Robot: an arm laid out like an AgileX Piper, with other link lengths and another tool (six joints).
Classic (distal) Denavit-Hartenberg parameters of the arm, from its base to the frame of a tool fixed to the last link. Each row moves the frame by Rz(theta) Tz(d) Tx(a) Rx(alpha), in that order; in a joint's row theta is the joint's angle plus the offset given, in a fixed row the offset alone. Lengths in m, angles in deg.
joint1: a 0; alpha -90; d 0.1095; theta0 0
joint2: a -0.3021; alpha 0; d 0; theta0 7.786
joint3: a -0.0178; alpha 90; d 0; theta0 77.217
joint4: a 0; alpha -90; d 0.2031; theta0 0
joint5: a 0; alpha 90; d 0; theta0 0
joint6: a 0.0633; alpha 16.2; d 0.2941; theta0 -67
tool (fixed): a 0; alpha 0; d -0.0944; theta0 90
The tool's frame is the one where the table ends.
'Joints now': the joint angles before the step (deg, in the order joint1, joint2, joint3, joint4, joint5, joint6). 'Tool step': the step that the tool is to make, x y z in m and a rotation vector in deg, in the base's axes. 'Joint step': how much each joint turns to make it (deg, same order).
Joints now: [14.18 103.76 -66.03 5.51 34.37 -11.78]
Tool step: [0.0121 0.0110 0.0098 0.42 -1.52 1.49]
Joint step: [1.23 0.60 -3.66 0.01 1.50 -0.16]
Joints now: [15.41 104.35 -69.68 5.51 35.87 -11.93]
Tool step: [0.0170 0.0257 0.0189 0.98 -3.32 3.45]
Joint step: [3.12 0.45 -5.47 0.00 1.58 -0.22]
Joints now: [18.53 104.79 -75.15 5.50 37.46 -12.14]
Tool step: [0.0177 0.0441 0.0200 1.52 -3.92 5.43]
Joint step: [5.16 1.69 -7.15 0.07 1.28 -0.21]
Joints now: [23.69 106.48 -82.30 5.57 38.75 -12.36]
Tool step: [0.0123 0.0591 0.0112 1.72 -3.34 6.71]
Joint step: [6.49 3.61 -7.72 0.18 0.37 -0.30]
